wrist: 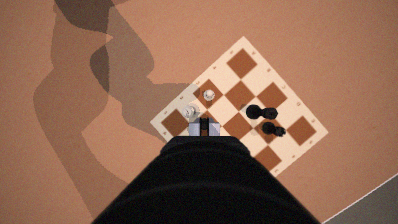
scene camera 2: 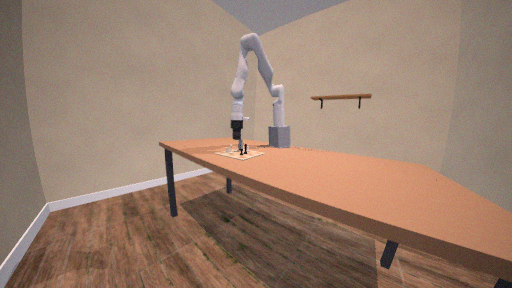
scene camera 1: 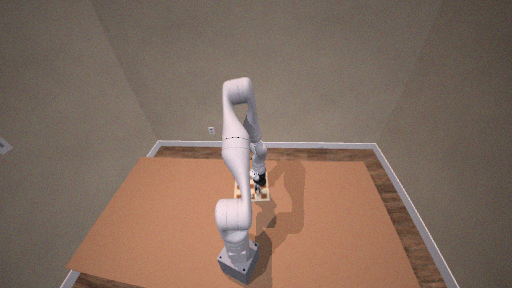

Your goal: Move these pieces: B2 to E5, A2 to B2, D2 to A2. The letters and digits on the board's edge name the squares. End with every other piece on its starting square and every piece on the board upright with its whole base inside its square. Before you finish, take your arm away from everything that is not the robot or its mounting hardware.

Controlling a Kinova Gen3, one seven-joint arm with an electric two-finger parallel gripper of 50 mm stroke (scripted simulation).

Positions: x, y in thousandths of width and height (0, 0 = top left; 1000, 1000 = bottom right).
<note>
I see my gripper (wrist: 514, 556) and a chessboard (wrist: 607, 346).
</note>
